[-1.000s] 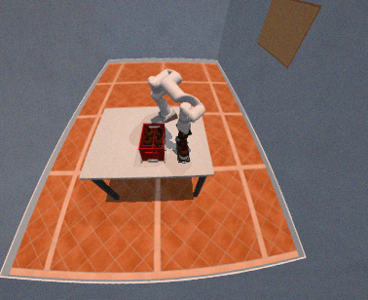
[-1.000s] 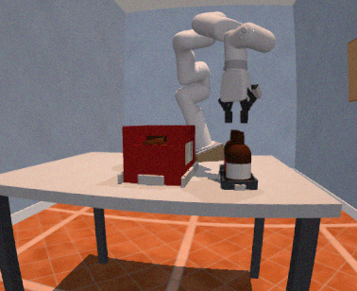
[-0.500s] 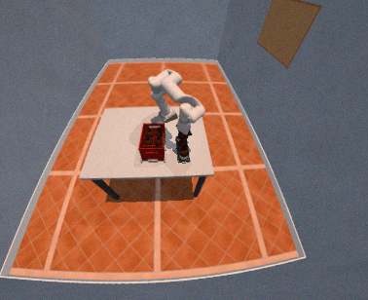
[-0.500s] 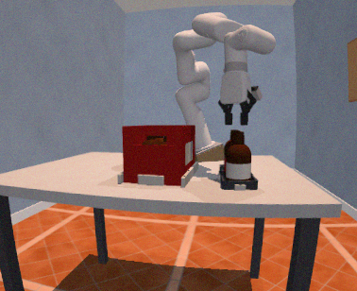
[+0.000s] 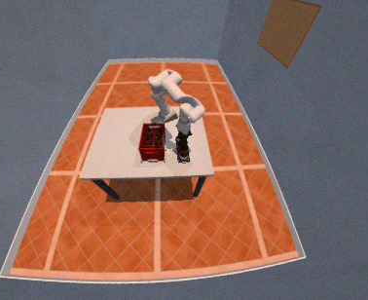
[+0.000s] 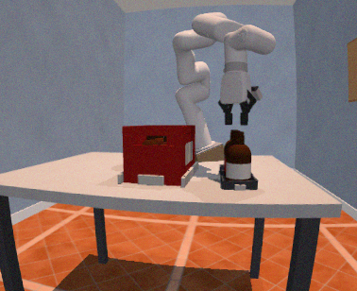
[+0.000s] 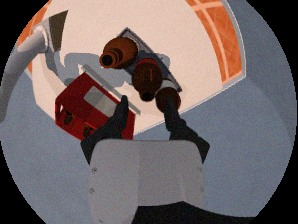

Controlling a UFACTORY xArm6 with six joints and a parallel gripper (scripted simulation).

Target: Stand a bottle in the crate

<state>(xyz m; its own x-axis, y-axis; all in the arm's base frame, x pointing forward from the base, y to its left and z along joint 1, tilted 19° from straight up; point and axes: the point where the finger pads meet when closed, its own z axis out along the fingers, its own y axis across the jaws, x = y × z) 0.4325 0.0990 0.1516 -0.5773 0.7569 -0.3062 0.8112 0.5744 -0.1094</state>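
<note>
My hand is 11 cm above the brown bottle. From my hand the other things lie so: red crate (7 cm behind, 24 cm to the right, 11 cm below); then tray (18 cm below).
</note>
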